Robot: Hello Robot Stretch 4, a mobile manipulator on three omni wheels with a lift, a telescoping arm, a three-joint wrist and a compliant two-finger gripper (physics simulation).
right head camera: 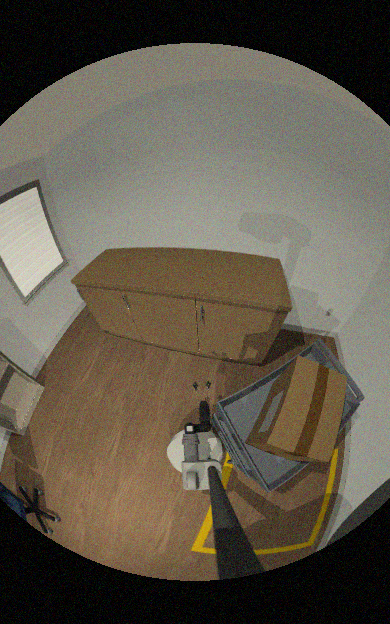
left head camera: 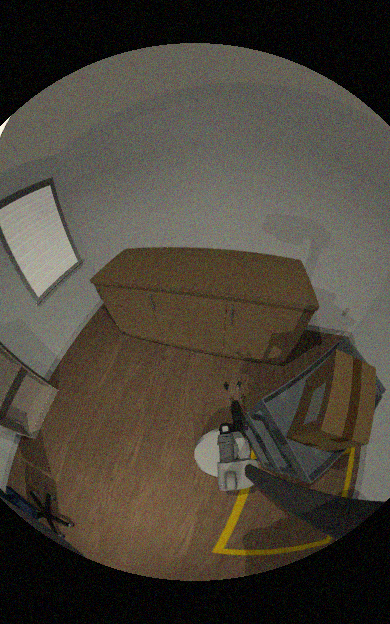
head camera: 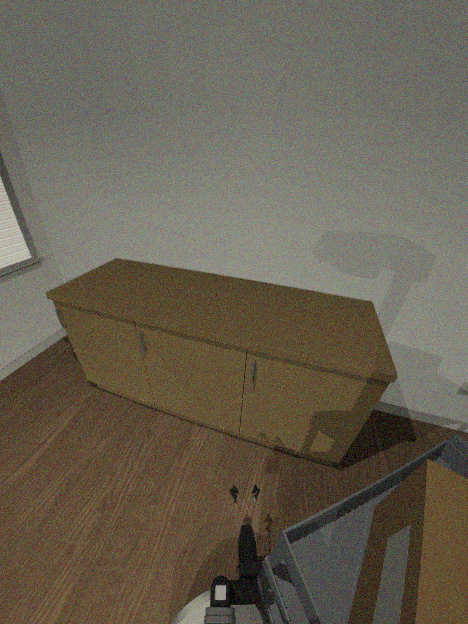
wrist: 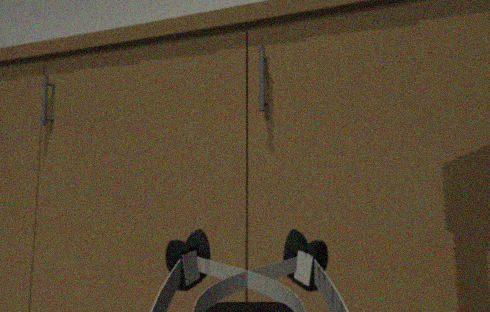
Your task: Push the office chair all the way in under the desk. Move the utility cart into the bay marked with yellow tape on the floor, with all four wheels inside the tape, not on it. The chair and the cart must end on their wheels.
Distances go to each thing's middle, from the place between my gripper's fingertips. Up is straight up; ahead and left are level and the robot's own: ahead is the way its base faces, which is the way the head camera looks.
Labels:
The cardboard box (head camera: 408, 563) lies 370 mm behind my hand, 340 mm to the right of it and 460 mm above it.

